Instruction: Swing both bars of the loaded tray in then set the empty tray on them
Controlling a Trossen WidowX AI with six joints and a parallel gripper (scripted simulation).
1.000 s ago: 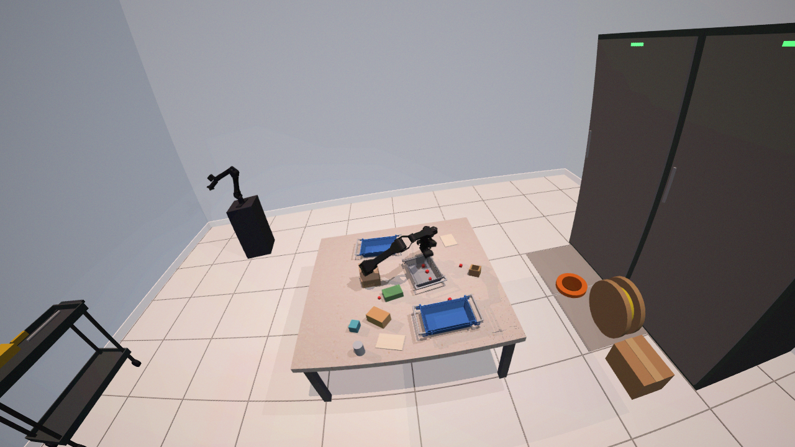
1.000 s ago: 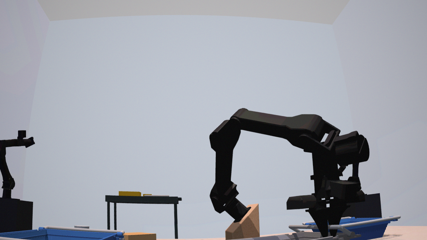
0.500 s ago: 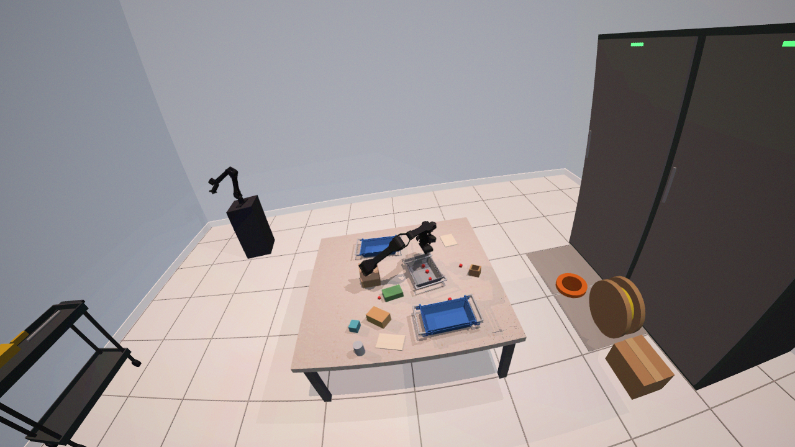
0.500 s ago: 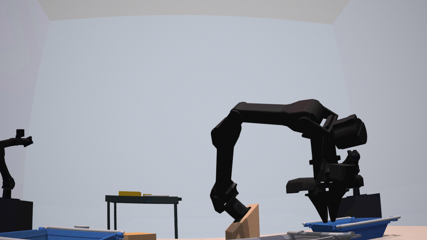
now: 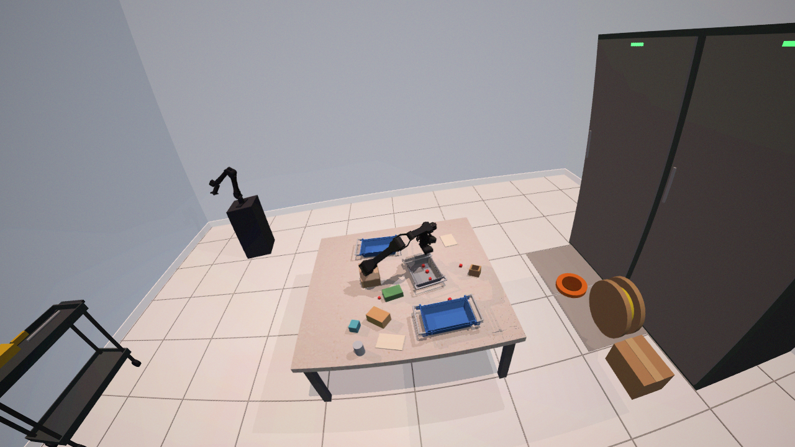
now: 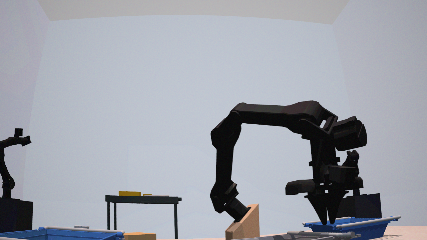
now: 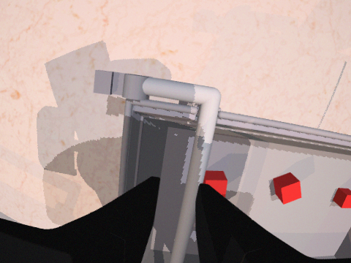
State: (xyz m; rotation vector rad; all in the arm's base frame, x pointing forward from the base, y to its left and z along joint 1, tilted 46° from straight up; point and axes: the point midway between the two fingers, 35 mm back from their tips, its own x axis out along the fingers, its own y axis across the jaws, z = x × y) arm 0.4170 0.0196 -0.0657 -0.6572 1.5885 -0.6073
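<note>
My gripper tip is 30 cm past the tray, 28 cm to the right of it and 4 cm above it. From my gripper tip the other things lie so: teal cube (56 cm behind, 44 cm to the right, 6 cm below); grey cylinder (55 cm behind, 62 cm to the right, 5 cm below); green block (29 cm behind, 24 cm to the right, 6 cm below).
</note>
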